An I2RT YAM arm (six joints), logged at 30 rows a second.
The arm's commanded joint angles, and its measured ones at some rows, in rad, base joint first. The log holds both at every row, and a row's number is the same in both.
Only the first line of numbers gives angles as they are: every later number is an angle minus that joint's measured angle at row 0.
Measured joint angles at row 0:
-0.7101 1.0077 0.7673 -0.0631 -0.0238 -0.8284
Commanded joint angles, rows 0 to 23:
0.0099 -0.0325 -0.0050 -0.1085 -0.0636 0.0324
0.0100 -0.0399 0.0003 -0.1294 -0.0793 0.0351
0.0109 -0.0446 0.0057 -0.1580 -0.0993 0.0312
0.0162 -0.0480 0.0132 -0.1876 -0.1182 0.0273
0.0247 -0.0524 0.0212 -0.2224 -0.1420 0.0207
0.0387 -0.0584 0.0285 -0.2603 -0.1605 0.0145
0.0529 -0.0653 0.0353 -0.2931 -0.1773 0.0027
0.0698 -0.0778 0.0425 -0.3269 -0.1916 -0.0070
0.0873 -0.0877 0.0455 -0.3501 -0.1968 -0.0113
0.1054 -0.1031 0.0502 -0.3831 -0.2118 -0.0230
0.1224 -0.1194 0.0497 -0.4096 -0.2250 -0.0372
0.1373 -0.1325 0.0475 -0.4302 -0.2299 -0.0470
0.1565 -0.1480 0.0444 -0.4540 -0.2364 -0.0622
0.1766 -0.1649 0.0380 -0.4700 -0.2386 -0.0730
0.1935 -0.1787 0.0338 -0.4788 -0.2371 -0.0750
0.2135 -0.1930 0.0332 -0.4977 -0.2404 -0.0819
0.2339 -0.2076 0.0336 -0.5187 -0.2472 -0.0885
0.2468 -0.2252 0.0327 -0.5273 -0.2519 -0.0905
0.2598 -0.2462 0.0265 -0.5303 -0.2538 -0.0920
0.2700 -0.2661 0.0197 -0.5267 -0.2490 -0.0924
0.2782 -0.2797 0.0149 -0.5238 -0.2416 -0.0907
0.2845 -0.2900 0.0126 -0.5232 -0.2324 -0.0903
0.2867 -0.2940 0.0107 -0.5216 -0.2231 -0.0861
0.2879 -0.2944 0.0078 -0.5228 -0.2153 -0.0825
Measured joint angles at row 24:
0.2754 -0.2823 0.0027 -0.4883 -0.2129 -0.0686
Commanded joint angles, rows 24 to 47:
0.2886 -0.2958 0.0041 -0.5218 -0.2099 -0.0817
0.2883 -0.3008 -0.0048 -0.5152 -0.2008 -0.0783
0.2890 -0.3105 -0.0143 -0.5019 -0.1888 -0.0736
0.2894 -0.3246 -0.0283 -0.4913 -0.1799 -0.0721
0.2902 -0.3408 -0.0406 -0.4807 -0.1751 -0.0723
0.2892 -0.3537 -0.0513 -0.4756 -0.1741 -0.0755
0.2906 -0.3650 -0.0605 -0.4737 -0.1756 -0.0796
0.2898 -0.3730 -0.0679 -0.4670 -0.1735 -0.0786
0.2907 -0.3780 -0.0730 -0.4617 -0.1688 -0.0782
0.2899 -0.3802 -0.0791 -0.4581 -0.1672 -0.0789
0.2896 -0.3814 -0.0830 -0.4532 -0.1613 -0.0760
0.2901 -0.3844 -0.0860 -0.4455 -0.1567 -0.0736
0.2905 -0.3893 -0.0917 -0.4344 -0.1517 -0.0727
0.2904 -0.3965 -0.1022 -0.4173 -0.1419 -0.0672
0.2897 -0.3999 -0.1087 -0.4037 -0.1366 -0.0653
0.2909 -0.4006 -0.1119 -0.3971 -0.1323 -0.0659
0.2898 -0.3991 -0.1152 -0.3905 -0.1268 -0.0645
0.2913 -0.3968 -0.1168 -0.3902 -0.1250 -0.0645
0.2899 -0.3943 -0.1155 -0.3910 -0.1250 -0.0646
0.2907 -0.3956 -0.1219 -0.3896 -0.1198 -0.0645
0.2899 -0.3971 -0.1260 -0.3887 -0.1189 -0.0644
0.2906 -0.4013 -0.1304 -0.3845 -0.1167 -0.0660
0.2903 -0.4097 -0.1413 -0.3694 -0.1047 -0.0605
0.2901 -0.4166 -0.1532 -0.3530 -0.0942 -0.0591
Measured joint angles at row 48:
0.2834 -0.3971 -0.1358 -0.3941 -0.1141 -0.0683
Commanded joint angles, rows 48 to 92:
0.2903 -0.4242 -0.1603 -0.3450 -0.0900 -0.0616
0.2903 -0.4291 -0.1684 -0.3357 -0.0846 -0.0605
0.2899 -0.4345 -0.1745 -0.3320 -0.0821 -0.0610
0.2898 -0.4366 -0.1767 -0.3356 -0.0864 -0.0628
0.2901 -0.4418 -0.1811 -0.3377 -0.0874 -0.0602
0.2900 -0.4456 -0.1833 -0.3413 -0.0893 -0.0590
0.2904 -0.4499 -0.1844 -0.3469 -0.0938 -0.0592
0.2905 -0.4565 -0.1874 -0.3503 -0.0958 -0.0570
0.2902 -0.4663 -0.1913 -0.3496 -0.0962 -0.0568
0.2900 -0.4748 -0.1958 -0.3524 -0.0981 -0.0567
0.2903 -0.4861 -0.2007 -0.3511 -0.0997 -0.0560
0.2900 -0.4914 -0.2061 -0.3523 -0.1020 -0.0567
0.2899 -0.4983 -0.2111 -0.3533 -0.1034 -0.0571
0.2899 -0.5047 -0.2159 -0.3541 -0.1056 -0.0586
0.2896 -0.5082 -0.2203 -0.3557 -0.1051 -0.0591
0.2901 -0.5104 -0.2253 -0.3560 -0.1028 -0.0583
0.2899 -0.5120 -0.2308 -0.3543 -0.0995 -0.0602
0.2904 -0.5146 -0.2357 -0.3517 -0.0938 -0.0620
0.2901 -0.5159 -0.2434 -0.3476 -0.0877 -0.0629
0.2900 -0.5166 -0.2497 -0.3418 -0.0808 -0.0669
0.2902 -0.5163 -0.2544 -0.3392 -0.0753 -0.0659
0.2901 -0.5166 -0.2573 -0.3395 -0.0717 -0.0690
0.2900 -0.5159 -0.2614 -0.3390 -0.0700 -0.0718
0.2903 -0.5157 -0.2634 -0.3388 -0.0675 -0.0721
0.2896 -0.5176 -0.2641 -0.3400 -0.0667 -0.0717
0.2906 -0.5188 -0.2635 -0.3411 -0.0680 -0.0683
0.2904 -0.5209 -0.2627 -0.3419 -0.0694 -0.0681
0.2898 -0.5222 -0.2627 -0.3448 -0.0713 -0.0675
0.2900 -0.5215 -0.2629 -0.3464 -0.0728 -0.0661
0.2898 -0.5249 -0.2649 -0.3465 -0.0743 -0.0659
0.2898 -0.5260 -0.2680 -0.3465 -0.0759 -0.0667
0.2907 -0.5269 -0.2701 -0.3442 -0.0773 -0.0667
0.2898 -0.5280 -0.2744 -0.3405 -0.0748 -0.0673
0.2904 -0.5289 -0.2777 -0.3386 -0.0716 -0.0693
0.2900 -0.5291 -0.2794 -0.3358 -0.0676 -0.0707
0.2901 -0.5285 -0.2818 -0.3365 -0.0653 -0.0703
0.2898 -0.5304 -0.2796 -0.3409 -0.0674 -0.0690
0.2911 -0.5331 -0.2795 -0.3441 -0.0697 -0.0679
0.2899 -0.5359 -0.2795 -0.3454 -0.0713 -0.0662
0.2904 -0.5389 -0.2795 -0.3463 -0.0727 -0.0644
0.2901 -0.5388 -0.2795 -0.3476 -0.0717 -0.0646
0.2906 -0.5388 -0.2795 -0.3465 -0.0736 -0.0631
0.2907 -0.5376 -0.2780 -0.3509 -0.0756 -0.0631
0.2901 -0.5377 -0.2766 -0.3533 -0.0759 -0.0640
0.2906 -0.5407 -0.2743 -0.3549 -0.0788 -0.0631
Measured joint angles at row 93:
0.2834 -0.5310 -0.2792 -0.3560 -0.0672 -0.0683
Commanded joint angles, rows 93 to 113:
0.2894 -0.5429 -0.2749 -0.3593 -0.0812 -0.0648
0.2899 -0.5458 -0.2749 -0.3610 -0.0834 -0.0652
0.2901 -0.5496 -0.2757 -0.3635 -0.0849 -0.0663
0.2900 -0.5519 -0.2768 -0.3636 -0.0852 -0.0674
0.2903 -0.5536 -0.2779 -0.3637 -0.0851 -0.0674
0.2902 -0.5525 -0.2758 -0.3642 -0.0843 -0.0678
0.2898 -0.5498 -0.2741 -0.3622 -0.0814 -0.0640
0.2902 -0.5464 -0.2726 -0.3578 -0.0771 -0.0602
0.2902 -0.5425 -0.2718 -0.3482 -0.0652 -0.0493
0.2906 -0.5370 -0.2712 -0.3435 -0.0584 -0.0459
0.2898 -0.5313 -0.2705 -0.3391 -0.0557 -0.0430
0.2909 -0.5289 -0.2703 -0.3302 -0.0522 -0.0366
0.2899 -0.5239 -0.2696 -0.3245 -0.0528 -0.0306
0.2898 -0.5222 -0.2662 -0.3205 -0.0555 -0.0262
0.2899 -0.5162 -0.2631 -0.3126 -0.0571 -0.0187
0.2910 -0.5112 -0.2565 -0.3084 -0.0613 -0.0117
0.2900 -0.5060 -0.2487 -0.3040 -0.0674 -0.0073
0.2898 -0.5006 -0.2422 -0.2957 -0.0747 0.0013
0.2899 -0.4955 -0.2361 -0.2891 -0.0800 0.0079
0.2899 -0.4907 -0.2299 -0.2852 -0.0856 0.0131
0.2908 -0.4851 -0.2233 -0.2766 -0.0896 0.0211
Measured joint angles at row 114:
0.2838 -0.4933 -0.2754 -0.3170 -0.0618 -0.0225
